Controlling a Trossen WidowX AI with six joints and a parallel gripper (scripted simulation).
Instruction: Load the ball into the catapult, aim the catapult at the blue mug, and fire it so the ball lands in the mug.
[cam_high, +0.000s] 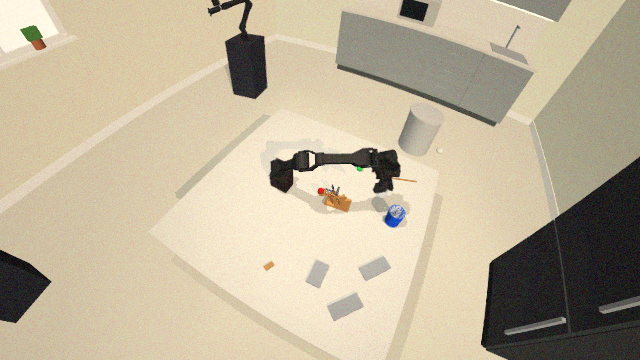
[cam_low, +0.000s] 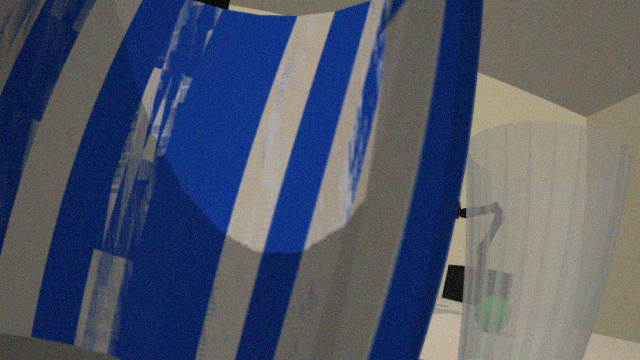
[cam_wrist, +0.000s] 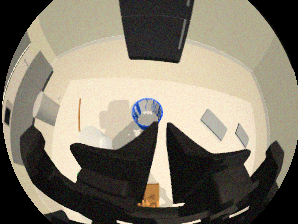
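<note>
My gripper tip is 34 cm past the red ball, 3 cm to the right of it and 21 cm above it. Also, from my gripper tip: clear glass 1 cm behind, 19 cm to the left, 24 cm below; then blue striped mug 8 cm ahead, 2 cm to the left, 24 cm below; then wooden catapult 27 cm behind, 4 cm to the left, 22 cm below.
</note>
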